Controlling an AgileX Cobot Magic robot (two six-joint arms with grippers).
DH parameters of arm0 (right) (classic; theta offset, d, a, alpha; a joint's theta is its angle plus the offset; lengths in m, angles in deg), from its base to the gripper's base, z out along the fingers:
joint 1: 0 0.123 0 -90
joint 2: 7.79 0 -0.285 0
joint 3: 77.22 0 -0.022 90
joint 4: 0 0.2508 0 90
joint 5: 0 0 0.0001 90
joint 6: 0 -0.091 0 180
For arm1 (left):
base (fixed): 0 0 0 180
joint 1: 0 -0.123 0 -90
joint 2: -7.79 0 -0.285 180
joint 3: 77.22 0 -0.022 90
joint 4: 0 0.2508 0 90
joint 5: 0 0 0.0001 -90
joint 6: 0 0.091 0 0
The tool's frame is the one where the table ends.
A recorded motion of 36 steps. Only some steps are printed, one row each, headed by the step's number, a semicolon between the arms.
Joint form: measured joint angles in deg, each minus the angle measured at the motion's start. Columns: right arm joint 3, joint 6, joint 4, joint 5, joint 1, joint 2; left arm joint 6, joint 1, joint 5, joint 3, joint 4, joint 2.
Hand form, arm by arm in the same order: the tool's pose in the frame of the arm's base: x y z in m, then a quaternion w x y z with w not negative. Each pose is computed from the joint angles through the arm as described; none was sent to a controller.
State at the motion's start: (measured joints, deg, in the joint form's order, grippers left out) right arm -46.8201 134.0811 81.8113 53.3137 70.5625 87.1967; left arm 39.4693 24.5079 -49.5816 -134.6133 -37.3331 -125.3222
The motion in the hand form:
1: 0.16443 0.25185 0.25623 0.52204 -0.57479 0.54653 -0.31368; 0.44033 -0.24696 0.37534 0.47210 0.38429 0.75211 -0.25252
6: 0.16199 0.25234 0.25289 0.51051 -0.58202 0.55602 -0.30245; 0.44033 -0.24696 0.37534 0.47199 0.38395 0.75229 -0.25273
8: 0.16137 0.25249 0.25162 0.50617 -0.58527 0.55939 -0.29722; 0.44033 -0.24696 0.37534 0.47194 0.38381 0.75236 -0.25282
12: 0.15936 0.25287 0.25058 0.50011 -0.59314 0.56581 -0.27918; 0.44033 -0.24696 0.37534 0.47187 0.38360 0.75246 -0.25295
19: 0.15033 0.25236 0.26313 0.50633 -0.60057 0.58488 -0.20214; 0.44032 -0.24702 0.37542 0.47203 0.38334 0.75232 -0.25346
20: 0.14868 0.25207 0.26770 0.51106 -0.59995 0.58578 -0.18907; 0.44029 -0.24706 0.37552 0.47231 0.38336 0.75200 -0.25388
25: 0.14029 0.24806 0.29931 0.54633 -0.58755 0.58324 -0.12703; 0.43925 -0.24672 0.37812 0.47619 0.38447 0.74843 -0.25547
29: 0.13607 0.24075 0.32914 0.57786 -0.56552 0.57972 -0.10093; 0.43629 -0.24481 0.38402 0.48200 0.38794 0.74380 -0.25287
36: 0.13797 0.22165 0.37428 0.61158 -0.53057 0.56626 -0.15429; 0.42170 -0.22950 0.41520 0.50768 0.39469 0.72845 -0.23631
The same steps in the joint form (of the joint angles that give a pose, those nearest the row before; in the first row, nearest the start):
1: 0.00 0.15 0.48 -0.03 0.19 -0.04; -0.01 0.00 0.00 0.00 0.00 0.00
6: 0.00 1.14 2.95 -1.13 0.54 -0.06; -0.07 0.00 0.00 0.00 0.00 0.00
8: 0.00 1.52 3.84 -1.76 0.56 -0.08; -0.09 0.00 0.00 0.00 0.00 0.00
12: 0.00 2.28 5.67 -3.85 0.57 -0.55; -0.12 0.00 0.00 0.00 0.00 0.00
19: -0.67 3.88 11.22 -11.12 0.63 -4.32; -0.12 0.00 0.02 0.00 -0.07 0.00
20: -0.95 4.23 11.97 -12.25 0.65 -5.20; -0.06 0.00 0.05 0.00 -0.16 0.00
25: -3.05 6.24 15.33 -17.07 0.73 -10.29; 0.49 -0.03 0.22 0.09 -0.69 0.29
29: -5.59 8.31 17.52 -17.93 0.78 -14.05; 1.11 -0.10 0.25 0.37 -0.75 1.13
36: -10.72 16.06 18.23 -11.21 0.82 -17.84; 2.13 -0.98 -0.35 1.08 0.16 5.39

